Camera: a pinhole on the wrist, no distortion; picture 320 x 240 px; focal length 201.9 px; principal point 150.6 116.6 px. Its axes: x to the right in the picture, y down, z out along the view. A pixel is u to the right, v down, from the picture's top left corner.
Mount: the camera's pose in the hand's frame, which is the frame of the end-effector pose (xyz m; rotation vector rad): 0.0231 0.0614 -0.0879 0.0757 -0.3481 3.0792
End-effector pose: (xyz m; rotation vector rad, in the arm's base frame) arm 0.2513 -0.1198 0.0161 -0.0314 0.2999 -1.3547
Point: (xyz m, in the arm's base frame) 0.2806 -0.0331 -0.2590
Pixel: behind the camera
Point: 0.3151 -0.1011 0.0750
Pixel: 215.4 83.1
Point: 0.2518 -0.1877 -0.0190
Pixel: outside the picture
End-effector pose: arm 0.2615 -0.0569 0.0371 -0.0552 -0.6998 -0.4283
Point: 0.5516 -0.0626 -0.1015
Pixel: behind the camera
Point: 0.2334 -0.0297 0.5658
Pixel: 50.4 66.0
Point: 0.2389 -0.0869 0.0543
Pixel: 180.8 228.1
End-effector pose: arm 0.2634 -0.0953 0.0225 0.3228 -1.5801 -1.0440
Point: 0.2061 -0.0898 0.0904
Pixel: 112.8 104.2
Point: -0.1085 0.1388 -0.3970
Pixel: 280.5 212.1
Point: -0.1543 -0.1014 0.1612
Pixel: 76.8 108.2
